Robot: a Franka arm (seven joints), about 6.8 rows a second.
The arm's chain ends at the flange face. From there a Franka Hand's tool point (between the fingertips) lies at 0.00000 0.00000 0.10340 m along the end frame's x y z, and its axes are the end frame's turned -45 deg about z.
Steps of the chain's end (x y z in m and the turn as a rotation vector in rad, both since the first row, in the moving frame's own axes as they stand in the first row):
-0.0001, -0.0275, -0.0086, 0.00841, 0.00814, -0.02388
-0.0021, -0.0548, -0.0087, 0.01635, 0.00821, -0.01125
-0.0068, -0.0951, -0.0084, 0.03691, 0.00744, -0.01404
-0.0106, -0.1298, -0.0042, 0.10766, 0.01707, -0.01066
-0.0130, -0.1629, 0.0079, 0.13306, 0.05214, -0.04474
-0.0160, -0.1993, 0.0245, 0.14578, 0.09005, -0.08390
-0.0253, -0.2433, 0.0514, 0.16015, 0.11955, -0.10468
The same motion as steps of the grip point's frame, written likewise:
0.0206, -0.0196, -0.0086, 0.00019, 0.01170, -0.02388
0.0391, -0.0408, -0.0087, 0.00576, 0.01737, -0.01125
0.0657, -0.0742, -0.0085, 0.02084, 0.03136, -0.01404
0.0934, -0.1059, -0.0048, 0.06406, 0.08820, -0.01066
0.1194, -0.1306, 0.0068, 0.05722, 0.13096, -0.04474
0.1466, -0.1570, 0.0230, 0.03941, 0.16676, -0.08390
0.1743, -0.1939, 0.0493, 0.02871, 0.19778, -0.10468

